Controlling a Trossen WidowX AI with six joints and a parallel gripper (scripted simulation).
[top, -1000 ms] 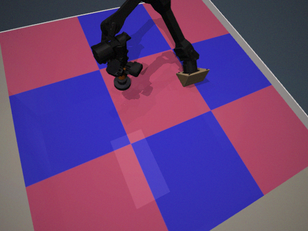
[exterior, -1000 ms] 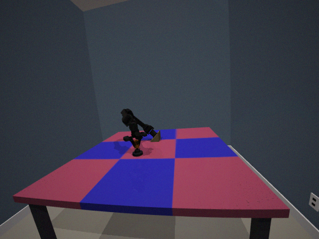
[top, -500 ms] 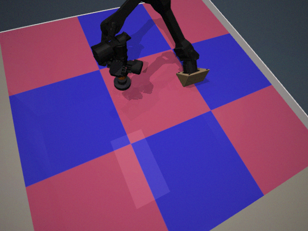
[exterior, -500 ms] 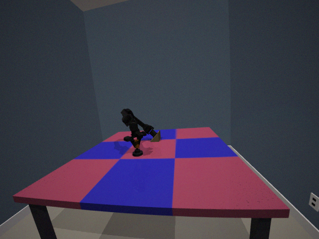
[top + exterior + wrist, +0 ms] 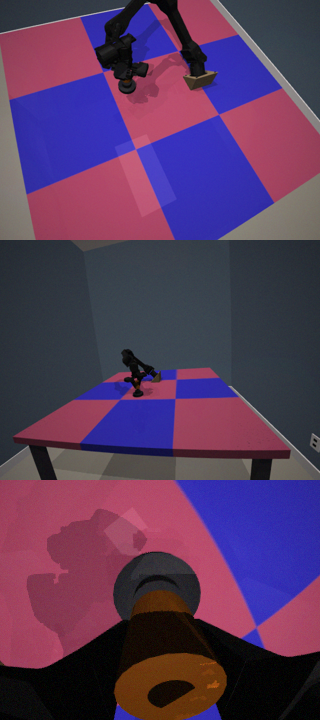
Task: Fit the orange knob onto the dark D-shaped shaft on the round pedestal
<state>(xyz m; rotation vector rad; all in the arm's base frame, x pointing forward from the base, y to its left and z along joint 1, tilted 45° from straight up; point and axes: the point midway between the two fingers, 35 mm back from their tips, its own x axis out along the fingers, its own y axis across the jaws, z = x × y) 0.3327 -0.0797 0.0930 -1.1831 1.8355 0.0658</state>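
My gripper tip is 2 cm below the orange knob. The rest, counted from my gripper tip: pedestal (4 cm below).
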